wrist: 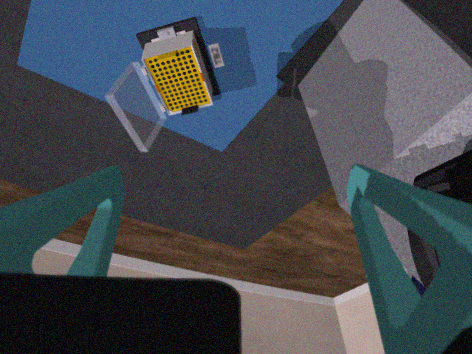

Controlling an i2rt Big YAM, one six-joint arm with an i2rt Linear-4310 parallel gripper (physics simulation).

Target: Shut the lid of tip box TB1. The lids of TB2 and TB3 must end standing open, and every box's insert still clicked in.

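Places are measured from the arm's base along level axes (x ahead, y left, z up), in metres.
Where they show: gripper, fingertip midpoint: (235, 177).
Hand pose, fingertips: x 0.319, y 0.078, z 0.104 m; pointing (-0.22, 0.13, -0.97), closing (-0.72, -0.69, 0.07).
After its pixels a point has its place.
One tip box (180, 80) @(x 0.227, y 0.269, z -0.284 m) with a yellow, hole-dotted insert is at the upper left; the insert looks level in its white body. Its clear lid (136, 107) @(x 0.267, y 0.333, z -0.242 m) stands open on the left side. A small label (216, 55) @(x 0.190, y 0.216, z -0.340 m) lies to the right of the box; it is blurred and may read TB2, but I cannot tell for sure. No other tip box can be made out. My gripper (235, 177) @(x 0.319, y 0.078, z 0.104 m) is open and empty, its teal fingers wide apart, well below the box in the view.
The box is on a blue mat (260, 20) @(x 0.177, y 0.119, z -0.342 m) over a dark grey surface (220, 195) @(x -0.097, y 0.528, z -0.345 m). A large grey block-like shape (350, 115) @(x 0.043, y 0.089, z -0.170 m) is at the right, with a black object (450, 175) @(x 0.050, y 0.018, z -0.001 m) beside it. Brown wood (295, 250) and a pale edge (280, 290) show lower down.
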